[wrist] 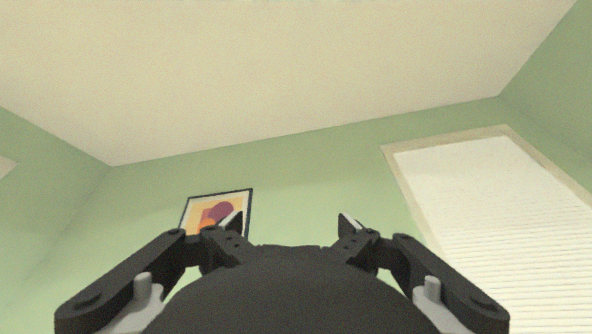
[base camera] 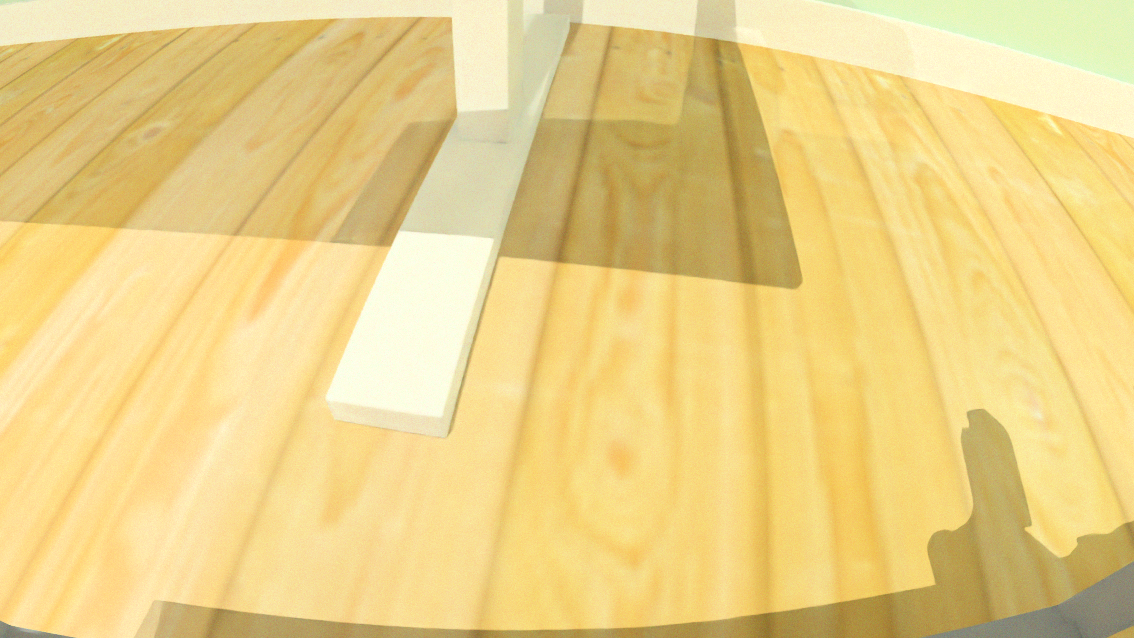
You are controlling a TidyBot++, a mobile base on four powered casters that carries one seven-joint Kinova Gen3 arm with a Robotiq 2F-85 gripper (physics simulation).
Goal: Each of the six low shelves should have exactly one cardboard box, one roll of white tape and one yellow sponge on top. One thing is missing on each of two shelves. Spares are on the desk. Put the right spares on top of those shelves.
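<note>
My gripper point(wrist: 290, 222) is open and empty in the wrist view. It is tilted up toward the green wall and the ceiling. The desk's white leg and long flat foot point(base camera: 412, 317) show in the base camera view, left of the middle, on the floor in front of the base. The desk top does not show in either view. The cardboard boxes, tape rolls, sponges and low shelves do not show in these views.
A framed picture point(wrist: 220, 210) hangs on the wall behind the left finger. A window with blinds point(wrist: 500, 215) is at the right of the wrist view. A white baseboard point(base camera: 872, 59) runs behind the desk foot. Shadows of the desk and the arm lie on the wooden floor point(base camera: 634, 380).
</note>
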